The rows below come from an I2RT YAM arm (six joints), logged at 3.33 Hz.
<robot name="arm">
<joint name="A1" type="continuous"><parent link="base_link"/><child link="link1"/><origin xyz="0 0 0.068"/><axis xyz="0 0 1"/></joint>
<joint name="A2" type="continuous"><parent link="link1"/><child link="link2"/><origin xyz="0.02 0.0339 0.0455"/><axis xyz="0 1 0"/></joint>
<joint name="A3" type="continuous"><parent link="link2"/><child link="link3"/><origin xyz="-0.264 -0.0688 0"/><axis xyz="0 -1 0"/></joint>
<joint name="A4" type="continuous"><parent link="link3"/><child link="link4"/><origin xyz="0.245 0.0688 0.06"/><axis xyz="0 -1 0"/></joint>
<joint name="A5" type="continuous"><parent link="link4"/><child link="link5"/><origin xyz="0.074 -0.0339 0.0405"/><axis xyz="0 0 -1"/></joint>
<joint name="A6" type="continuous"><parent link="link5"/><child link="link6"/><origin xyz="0.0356 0 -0.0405"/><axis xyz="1 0 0"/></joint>
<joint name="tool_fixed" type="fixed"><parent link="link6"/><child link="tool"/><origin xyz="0 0 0" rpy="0 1.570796 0"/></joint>
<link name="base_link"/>
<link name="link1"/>
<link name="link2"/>
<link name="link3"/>
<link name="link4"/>
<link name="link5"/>
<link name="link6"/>
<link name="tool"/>
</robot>
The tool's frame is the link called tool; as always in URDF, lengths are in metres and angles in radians. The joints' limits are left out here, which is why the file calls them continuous.
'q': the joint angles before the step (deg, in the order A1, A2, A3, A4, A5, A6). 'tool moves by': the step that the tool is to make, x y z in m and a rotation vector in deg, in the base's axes. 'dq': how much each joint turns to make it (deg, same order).
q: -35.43, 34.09, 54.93, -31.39, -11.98, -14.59
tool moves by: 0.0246, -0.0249, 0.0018, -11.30, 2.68, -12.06
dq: 1.17, 5.97, -1.13, 10.69, 14.74, -8.67
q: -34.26, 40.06, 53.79, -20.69, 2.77, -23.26
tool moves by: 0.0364, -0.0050, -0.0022, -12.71, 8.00, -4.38
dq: 7.69, 6.80, -0.31, 8.97, 13.61, -13.85
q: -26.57, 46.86, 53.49, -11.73, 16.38, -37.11
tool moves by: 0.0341, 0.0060, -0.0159, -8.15, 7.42, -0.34
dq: 6.86, 5.59, -2.17, 7.76, 8.10, -10.38
